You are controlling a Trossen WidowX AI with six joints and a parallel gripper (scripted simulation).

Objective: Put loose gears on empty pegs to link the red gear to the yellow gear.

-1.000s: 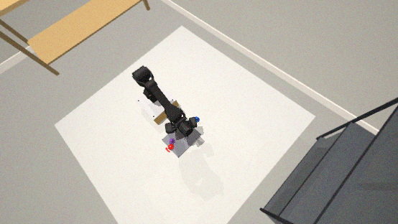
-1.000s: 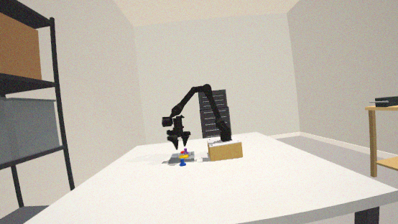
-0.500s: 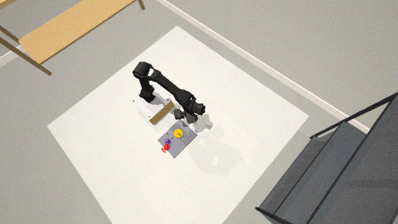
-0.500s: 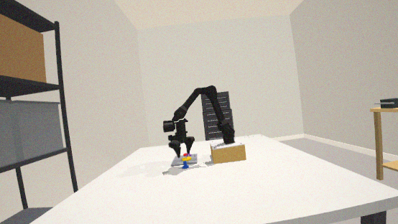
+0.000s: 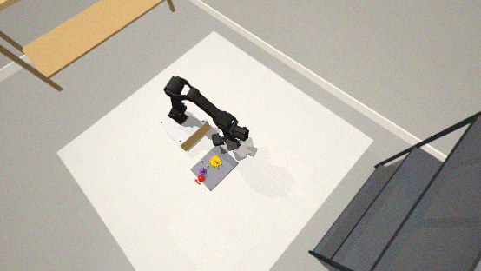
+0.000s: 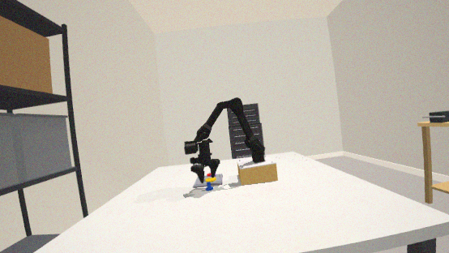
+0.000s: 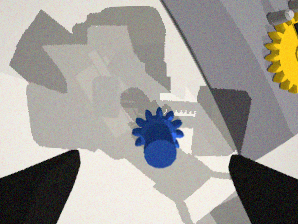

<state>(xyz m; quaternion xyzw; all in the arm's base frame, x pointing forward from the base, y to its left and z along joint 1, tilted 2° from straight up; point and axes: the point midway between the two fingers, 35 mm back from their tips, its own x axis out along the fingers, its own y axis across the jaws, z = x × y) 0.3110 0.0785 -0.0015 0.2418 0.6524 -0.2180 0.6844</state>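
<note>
My gripper tip is now 30 mm above the blue gear. The rest, counted from my gripper tip: purple gear (30 mm behind, 220 mm to the right, 30 mm below); then red gear (10 mm behind, 250 mm to the right, 30 mm below); then yellow gear (10 mm behind, 140 mm to the right, 30 mm below).
</note>
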